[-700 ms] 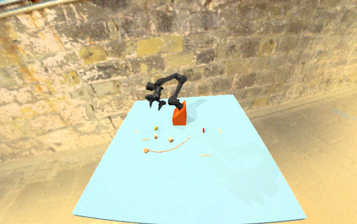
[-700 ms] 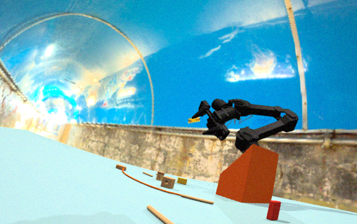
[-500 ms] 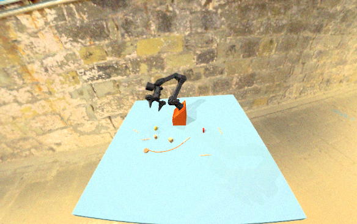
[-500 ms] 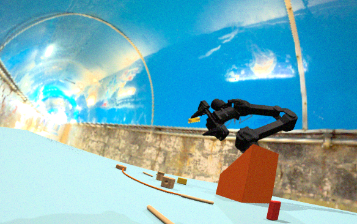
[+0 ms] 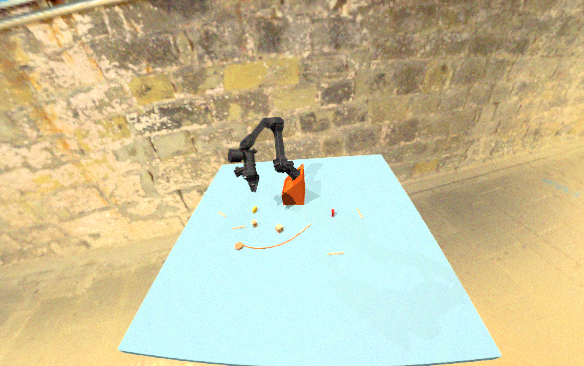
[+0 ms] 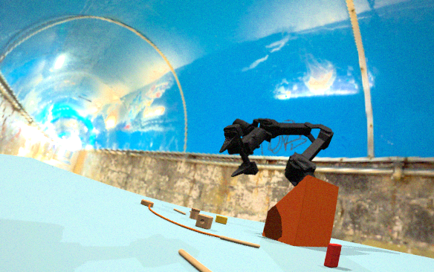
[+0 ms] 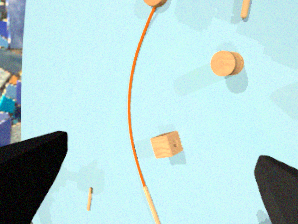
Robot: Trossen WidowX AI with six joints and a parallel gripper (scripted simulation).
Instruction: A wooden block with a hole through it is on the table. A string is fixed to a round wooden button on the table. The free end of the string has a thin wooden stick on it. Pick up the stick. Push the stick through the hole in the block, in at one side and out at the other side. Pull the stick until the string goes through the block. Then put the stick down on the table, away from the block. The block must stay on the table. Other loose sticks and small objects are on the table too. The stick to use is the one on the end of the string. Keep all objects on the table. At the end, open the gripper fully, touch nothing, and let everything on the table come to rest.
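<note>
My gripper tip is now 8 cm short of the wooden block, 12 cm to the right of it and 17 cm above it. Also, from my gripper tip: round wooden button (19 cm ahead, 7 cm to the right, 18 cm below); yellow piece (6 cm behind, 5 cm to the right, 18 cm below); thin wooden stick (8 cm ahead, 24 cm to the left, 19 cm below).
</note>
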